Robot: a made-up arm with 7 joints. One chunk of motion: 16 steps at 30 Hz.
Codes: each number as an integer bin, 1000 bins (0 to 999) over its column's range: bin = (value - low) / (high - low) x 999, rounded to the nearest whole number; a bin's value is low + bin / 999 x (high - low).
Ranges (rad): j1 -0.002..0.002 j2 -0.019..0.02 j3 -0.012..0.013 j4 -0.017..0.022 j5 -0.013..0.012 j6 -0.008..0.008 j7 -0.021..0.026
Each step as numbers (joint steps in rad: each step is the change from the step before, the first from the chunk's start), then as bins.
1 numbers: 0.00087 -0.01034 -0.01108 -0.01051 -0.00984 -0.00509 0.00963
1 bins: 717 222 37 166 126 182 651
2 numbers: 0.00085 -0.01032 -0.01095 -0.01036 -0.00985 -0.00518 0.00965
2 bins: 712 222 42 170 126 176 651
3 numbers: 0.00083 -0.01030 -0.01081 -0.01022 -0.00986 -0.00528 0.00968
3 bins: 707 223 48 174 125 170 652
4 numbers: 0.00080 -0.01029 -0.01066 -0.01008 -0.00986 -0.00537 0.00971
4 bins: 699 223 54 177 125 164 653
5 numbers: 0.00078 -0.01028 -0.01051 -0.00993 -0.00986 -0.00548 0.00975
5 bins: 694 223 60 181 125 157 654
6 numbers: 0.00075 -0.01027 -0.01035 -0.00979 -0.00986 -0.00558 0.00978
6 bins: 687 224 66 185 125 151 654
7 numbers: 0.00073 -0.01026 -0.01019 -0.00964 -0.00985 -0.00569 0.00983
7 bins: 682 224 72 189 126 144 655
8 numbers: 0.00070 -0.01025 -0.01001 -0.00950 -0.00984 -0.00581 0.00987
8 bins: 674 224 80 192 126 137 656
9 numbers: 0.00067 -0.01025 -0.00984 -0.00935 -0.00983 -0.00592 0.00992
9 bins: 667 224 86 196 127 130 657
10 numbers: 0.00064 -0.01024 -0.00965 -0.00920 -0.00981 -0.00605 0.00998
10 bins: 659 224 94 200 127 122 658
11 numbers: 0.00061 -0.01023 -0.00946 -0.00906 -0.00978 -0.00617 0.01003
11 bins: 652 225 101 203 129 114 660
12 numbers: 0.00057 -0.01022 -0.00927 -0.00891 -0.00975 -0.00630 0.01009
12 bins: 642 225 109 207 130 106 661
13 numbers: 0.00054 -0.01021 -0.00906 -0.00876 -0.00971 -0.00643 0.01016
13 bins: 634 225 117 211 131 98 662
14 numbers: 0.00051 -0.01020 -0.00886 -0.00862 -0.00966 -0.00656 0.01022
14 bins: 627 225 125 215 133 90 664
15 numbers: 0.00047 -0.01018 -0.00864 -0.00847 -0.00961 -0.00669 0.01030
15 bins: 617 226 134 218 135 82 665
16 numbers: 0.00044 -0.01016 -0.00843 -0.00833 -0.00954 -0.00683 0.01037
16 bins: 609 226 143 222 138 73 667
